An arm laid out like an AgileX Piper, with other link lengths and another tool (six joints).
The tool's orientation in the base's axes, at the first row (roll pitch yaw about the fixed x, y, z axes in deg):
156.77 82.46 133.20
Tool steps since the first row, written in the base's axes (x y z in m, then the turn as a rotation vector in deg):
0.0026 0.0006 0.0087 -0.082 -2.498 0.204
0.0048 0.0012 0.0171 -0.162 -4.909 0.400
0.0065 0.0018 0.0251 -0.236 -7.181 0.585
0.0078 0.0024 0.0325 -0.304 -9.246 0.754
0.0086 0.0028 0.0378 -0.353 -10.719 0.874
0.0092 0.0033 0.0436 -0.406 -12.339 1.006
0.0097 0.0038 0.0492 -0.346 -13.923 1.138
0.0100 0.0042 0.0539 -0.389 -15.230 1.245
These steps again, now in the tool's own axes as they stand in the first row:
-0.0088 0.0020 0.0011 -0.434 -2.306 0.885
-0.0173 0.0039 0.0018 -0.852 -4.532 1.739
-0.0253 0.0056 0.0022 -1.246 -6.629 2.544
-0.0327 0.0070 0.0022 -1.605 -8.535 3.276
-0.0380 0.0080 0.0022 -1.860 -9.895 3.797
-0.0437 0.0090 0.0018 -2.141 -11.390 4.371
-0.0493 0.0099 0.0014 -2.429 -12.807 5.034
-0.0539 0.0107 0.0010 -2.656 -14.014 5.497

